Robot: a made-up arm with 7 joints. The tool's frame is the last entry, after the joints.
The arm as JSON. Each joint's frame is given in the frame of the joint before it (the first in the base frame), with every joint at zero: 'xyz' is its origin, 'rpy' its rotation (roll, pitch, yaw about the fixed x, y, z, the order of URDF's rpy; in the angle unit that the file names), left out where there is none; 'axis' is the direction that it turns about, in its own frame. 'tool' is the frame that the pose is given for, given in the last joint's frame.
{
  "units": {
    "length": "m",
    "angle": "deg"
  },
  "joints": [
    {
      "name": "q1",
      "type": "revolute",
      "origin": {
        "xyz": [
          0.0,
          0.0,
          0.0
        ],
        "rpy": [
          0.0,
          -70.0,
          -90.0
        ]
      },
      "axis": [
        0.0,
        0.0,
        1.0
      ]
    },
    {
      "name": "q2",
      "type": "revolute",
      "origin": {
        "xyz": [
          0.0,
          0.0,
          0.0
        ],
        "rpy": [
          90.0,
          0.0,
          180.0
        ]
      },
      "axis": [
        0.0,
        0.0,
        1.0
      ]
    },
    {
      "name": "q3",
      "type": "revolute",
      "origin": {
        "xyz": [
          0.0,
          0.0,
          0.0
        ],
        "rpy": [
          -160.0,
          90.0,
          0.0
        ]
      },
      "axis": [
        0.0,
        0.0,
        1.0
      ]
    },
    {
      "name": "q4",
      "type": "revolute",
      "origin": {
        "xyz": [
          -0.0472,
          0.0,
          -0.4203
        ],
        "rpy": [
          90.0,
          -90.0,
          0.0
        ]
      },
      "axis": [
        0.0,
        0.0,
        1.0
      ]
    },
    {
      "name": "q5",
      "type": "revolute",
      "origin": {
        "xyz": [
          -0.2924,
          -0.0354,
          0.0
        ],
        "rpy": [
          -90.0,
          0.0,
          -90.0
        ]
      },
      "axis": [
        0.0,
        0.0,
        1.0
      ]
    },
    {
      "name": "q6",
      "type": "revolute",
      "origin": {
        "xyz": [
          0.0,
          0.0,
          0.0
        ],
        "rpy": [
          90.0,
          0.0,
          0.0
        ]
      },
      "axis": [
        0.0,
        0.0,
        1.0
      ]
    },
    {
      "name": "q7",
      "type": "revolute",
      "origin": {
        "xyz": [
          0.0,
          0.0,
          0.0
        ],
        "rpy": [
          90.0,
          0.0,
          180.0
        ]
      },
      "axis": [
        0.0,
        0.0,
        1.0
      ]
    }
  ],
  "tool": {
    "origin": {
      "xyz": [
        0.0,
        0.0,
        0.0
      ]
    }
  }
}
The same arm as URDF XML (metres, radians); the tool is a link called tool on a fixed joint. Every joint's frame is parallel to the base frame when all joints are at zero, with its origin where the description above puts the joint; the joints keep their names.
<robot name="arm">
<joint name="q1" type="continuous"><parent link="base_link"/><child link="link1"/><origin xyz="0.0000 0.0000 0.0000"/><axis xyz="0 0.9397 0.342"/></joint>
<joint name="q2" type="continuous"><parent link="link1"/><child link="link2"/><origin xyz="0.0000 0.0000 0.0000"/><axis xyz="1 0 0"/></joint>
<joint name="q3" type="continuous"><parent link="link2"/><child link="link3"/><origin xyz="0.0000 0.0000 0.0000"/><axis xyz="0 0 1"/></joint>
<joint name="q4" type="continuous"><parent link="link3"/><child link="link4"/><origin xyz="0.0472 0.0000 -0.4203"/><axis xyz="0 1 0"/></joint>
<joint name="q5" type="continuous"><parent link="link4"/><child link="link5"/><origin xyz="-0.0354 0.0000 -0.2924"/><axis xyz="0 0 1"/></joint>
<joint name="q6" type="continuous"><parent link="link5"/><child link="link6"/><origin xyz="0.0000 0.0000 0.0000"/><axis xyz="0 1 0"/></joint>
<joint name="q7" type="continuous"><parent link="link6"/><child link="link7"/><origin xyz="0.0000 0.0000 0.0000"/><axis xyz="0 0 1"/></joint>
<joint name="tool_joint" type="fixed"><parent link="link7"/><child link="tool"/><origin xyz="0.0000 0.0000 0.0000"/></joint>
<link name="base_link"/>
<link name="link1"/>
<link name="link2"/>
<link name="link3"/>
<link name="link4"/>
<link name="link5"/>
<link name="link6"/>
<link name="link7"/>
<link name="tool"/>
</robot>

